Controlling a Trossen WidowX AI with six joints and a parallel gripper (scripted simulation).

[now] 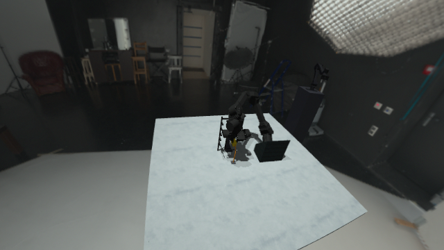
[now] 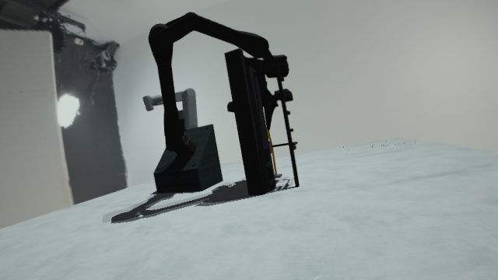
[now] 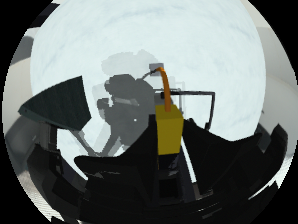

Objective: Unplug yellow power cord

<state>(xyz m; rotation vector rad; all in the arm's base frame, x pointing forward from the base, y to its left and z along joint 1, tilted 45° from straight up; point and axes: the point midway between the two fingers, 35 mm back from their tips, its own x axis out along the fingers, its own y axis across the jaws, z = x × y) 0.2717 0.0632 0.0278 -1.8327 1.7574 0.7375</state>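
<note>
My gripper tip is 3 cm to the left of the yellow plug.
</note>
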